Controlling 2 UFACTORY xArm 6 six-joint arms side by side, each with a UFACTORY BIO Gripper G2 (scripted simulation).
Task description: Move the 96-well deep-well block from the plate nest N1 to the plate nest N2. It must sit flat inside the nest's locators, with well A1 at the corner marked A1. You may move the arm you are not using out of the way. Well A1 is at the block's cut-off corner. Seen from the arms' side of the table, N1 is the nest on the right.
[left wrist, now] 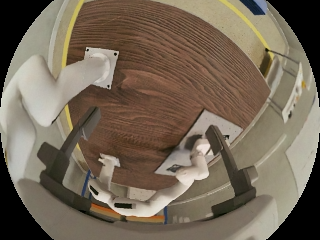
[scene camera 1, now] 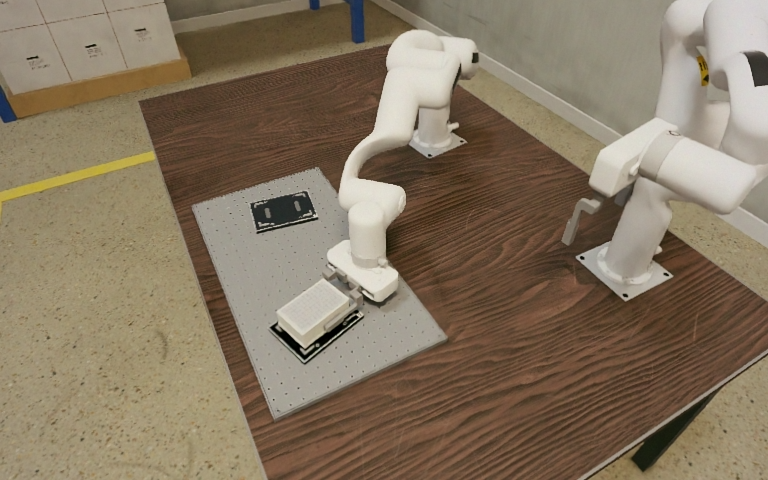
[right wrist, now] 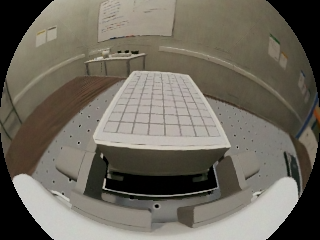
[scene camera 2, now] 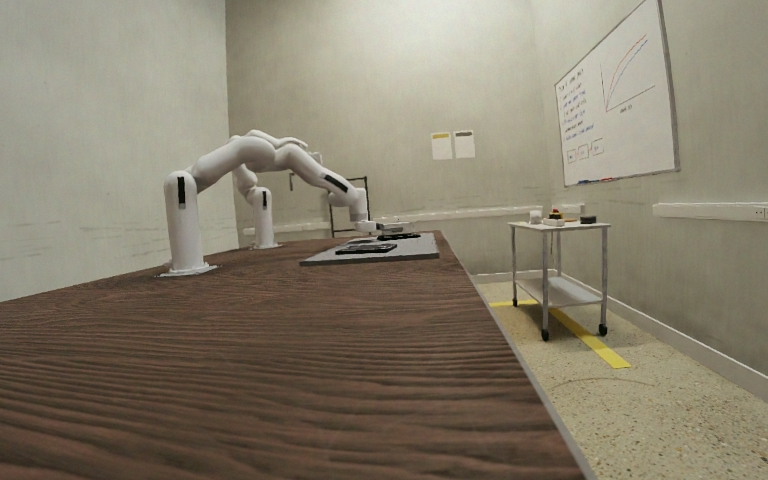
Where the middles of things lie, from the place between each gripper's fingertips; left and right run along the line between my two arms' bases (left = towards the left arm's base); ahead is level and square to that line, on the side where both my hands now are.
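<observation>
My right gripper's sitting 10 mm short of the white deep-well block (scene camera 1: 303, 318).
As for my left gripper, that one's 240 mm above the block, 430 mm short of it and 290 mm to the left of it.
</observation>
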